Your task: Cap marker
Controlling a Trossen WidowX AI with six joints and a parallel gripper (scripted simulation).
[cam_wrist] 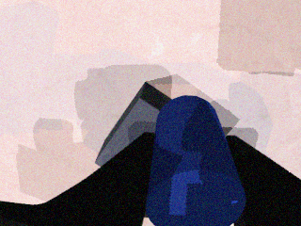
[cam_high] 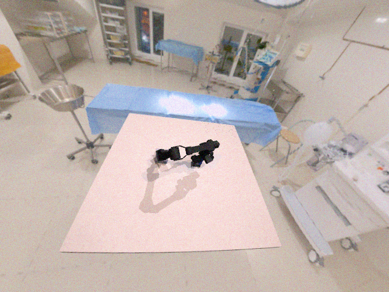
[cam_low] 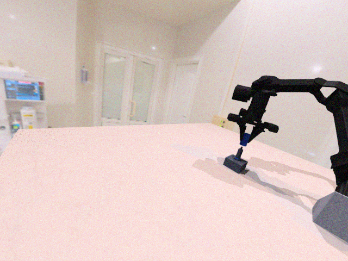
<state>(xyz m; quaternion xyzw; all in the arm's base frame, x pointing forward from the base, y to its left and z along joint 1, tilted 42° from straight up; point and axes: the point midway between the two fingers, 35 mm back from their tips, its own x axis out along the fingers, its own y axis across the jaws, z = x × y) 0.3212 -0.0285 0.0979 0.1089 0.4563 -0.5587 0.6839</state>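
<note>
Right now my gripper tip is 8 cm above the holder block, 6 cm to the right of it and 1 cm past it. Round my gripper tip: blue cap: 1 cm above.
</note>
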